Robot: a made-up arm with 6 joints. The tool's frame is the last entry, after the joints.
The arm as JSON. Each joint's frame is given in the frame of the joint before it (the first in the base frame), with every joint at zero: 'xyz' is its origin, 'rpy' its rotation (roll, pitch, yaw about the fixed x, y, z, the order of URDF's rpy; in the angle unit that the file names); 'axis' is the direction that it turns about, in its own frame. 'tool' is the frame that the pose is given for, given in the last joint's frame.
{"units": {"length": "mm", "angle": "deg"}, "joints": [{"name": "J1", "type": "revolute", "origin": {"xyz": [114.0, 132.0, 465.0], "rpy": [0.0, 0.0, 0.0]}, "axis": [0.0, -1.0, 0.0]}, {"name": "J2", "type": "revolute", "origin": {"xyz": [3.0, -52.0, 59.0], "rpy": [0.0, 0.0, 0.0]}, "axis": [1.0, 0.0, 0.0]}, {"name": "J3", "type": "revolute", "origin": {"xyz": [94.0, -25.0, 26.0], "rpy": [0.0, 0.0, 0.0]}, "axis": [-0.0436, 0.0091, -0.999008]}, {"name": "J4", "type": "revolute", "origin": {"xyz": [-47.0, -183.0, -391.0], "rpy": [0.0, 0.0, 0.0]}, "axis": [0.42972, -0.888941, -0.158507]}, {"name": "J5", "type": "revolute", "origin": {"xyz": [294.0, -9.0, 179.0], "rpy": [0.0, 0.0, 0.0]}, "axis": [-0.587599, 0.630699, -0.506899]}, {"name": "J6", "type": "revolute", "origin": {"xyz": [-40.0, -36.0, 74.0], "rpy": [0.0, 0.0, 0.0]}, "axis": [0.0, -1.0, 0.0]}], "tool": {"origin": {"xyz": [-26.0, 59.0, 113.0], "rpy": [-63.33, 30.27, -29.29]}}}
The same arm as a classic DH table. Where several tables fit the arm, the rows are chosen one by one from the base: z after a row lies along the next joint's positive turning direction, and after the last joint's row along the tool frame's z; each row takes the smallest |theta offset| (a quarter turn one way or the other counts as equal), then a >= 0, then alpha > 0; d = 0 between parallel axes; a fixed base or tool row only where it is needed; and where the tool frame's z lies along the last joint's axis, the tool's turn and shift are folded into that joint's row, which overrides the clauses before.
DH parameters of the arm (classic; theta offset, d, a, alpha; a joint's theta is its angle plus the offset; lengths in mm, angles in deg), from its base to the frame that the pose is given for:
base (fixed): 0.00 465.0 114.0 90.00
J1: 90.00 -80.0 59.0 90.00
J2: -89.48 95.9 -24.8 92.50
J3: 63.92 344.3 -109.0 -82.44
J4: -19.93 -41.4 167.7 137.12
J5: 36.08 -436.9 -82.2 -129.10
J6: -9.36 -4.6 -110.0 -131.96
tool (fixed): -34.63 49.4 0.0 0.00

